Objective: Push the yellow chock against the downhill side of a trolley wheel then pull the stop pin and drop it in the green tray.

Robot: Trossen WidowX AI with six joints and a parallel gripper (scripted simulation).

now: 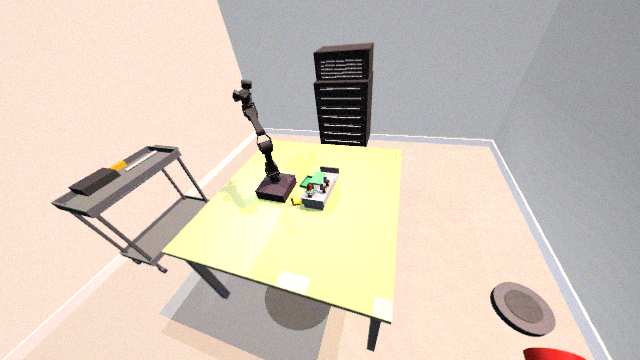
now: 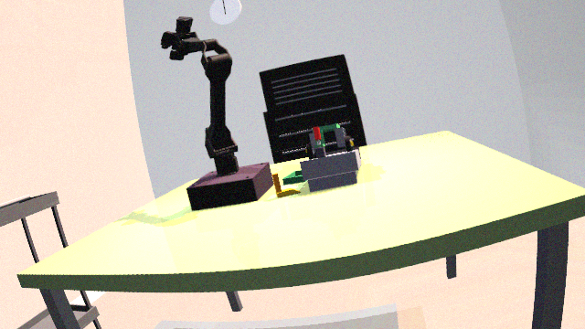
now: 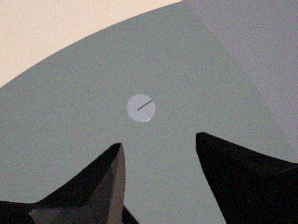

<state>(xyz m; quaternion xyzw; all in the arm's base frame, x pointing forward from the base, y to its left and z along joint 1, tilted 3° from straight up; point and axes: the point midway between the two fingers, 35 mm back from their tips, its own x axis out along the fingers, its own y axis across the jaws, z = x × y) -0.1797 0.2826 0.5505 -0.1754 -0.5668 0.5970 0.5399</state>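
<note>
Now: the stop pin 480 mm ahead of my gripper tip, 410 mm to the right of it and 540 mm below it. Round my gripper tip: grey ramp (510 mm ahead, 310 mm to the right, 620 mm below); then yellow chock (370 mm ahead, 420 mm to the right, 640 mm below); then green trolley (510 mm ahead, 320 mm to the right, 550 mm below).
</note>
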